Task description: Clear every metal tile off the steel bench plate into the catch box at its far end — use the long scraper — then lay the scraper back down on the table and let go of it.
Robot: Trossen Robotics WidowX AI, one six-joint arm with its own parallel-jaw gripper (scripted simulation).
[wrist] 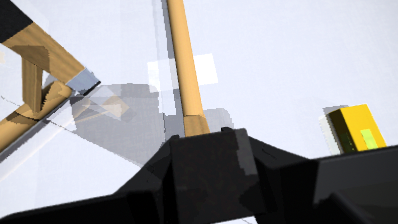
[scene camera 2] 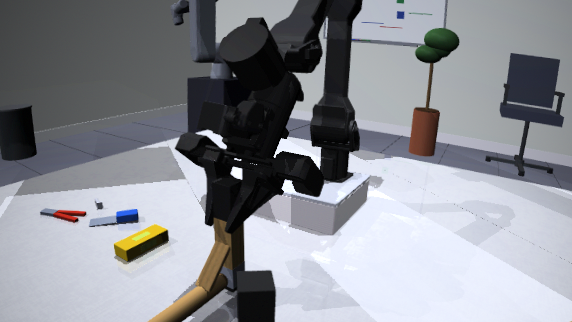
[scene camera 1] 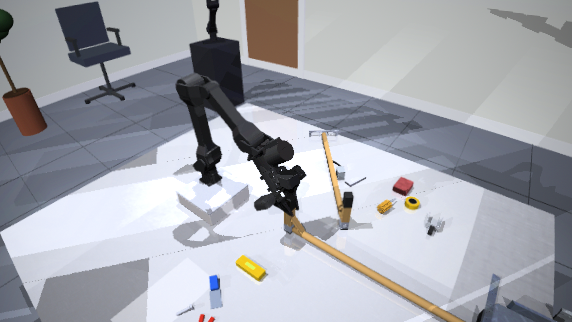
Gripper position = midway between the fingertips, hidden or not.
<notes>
I see my gripper (scene camera 2: pixel 217 229), a long scraper (wrist: pixel 217 170) and a yellow level (wrist: pixel 357 130).
My gripper shows as well in the wrist view (wrist: pixel 200 137) and in scene camera 1 (scene camera 1: pixel 295 213).
</notes>
